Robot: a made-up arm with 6 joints. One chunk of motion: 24 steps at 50 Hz.
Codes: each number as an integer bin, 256 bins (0 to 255) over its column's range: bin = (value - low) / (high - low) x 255, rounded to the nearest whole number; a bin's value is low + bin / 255 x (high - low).
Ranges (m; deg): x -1.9..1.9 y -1.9..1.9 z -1.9..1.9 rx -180..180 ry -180..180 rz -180..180
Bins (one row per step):
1: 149 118 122 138 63 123
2: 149 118 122 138 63 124
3: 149 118 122 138 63 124
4: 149 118 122 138 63 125
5: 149 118 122 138 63 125
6: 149 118 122 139 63 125
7: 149 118 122 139 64 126
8: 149 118 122 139 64 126
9: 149 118 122 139 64 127
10: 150 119 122 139 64 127
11: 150 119 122 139 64 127
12: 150 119 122 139 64 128
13: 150 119 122 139 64 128
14: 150 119 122 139 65 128
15: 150 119 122 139 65 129
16: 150 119 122 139 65 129
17: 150 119 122 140 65 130
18: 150 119 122 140 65 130
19: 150 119 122 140 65 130
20: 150 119 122 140 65 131
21: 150 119 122 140 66 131
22: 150 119 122 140 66 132
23: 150 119 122 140 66 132
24: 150 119 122 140 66 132
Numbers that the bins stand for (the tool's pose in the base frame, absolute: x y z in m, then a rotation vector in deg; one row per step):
1: 0.3204 -0.1416 -0.0820 14.82 -91.06 -6.35
2: 0.3204 -0.1416 -0.0820 14.82 -91.06 -4.94
3: 0.3204 -0.1416 -0.0820 14.82 -91.06 -4.94
4: 0.3204 -0.1416 -0.0820 14.82 -91.06 -3.53
5: 0.3204 -0.1416 -0.0820 14.82 -91.06 -3.53
6: 0.3204 -0.1416 -0.0820 16.24 -91.06 -3.53
7: 0.3204 -0.1416 -0.0820 16.24 -89.65 -2.12
8: 0.3204 -0.1416 -0.0820 16.24 -89.65 -2.12
9: 0.3204 -0.1416 -0.0820 16.24 -89.65 -0.71
10: 0.3353 -0.1267 -0.0820 16.24 -89.65 -0.71
11: 0.3353 -0.1267 -0.0820 16.24 -89.65 -0.71
12: 0.3353 -0.1267 -0.0820 16.24 -89.65 0.71
13: 0.3353 -0.1267 -0.0820 16.24 -89.65 0.71
14: 0.3353 -0.1267 -0.0820 16.24 -88.24 0.71
15: 0.3353 -0.1267 -0.0820 16.24 -88.24 2.12
16: 0.3353 -0.1267 -0.0820 16.24 -88.24 2.12
17: 0.3353 -0.1267 -0.0820 17.65 -88.24 3.53
18: 0.3353 -0.1267 -0.0820 17.65 -88.24 3.53
19: 0.3353 -0.1267 -0.0820 17.65 -88.24 3.53
20: 0.3353 -0.1267 -0.0820 17.65 -88.24 4.94
21: 0.3353 -0.1267 -0.0820 17.65 -86.82 4.94
22: 0.3353 -0.1267 -0.0820 17.65 -86.82 6.35
23: 0.3353 -0.1267 -0.0820 17.65 -86.82 6.35
24: 0.3353 -0.1267 -0.0820 17.65 -86.82 6.35

